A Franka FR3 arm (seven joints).
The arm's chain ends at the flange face. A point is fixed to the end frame.
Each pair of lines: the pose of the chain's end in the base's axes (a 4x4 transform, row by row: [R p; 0 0 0 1], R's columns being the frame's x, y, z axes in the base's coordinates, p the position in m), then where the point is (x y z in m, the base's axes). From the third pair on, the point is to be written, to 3 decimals.
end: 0.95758, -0.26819, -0.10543, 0.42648; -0.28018, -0.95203, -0.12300, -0.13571; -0.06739, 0.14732, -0.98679, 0.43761; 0, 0, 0, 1
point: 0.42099 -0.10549 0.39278
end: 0.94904, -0.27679, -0.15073, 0.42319; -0.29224, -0.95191, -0.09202, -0.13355; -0.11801, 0.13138, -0.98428, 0.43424; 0, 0, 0, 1
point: 0.41622 -0.10194 0.39060
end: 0.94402, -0.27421, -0.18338, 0.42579; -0.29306, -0.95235, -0.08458, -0.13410; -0.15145, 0.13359, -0.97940, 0.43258; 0, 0, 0, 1
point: 0.417 -0.102 0.389
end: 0.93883, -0.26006, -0.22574, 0.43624; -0.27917, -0.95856, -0.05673, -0.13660; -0.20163, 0.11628, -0.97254, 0.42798; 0, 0, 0, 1
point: 0.426 -0.103 0.386
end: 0.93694, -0.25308, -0.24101, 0.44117; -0.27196, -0.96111, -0.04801, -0.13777; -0.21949, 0.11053, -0.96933, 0.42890; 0, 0, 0, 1
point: 0.430 -0.104 0.388
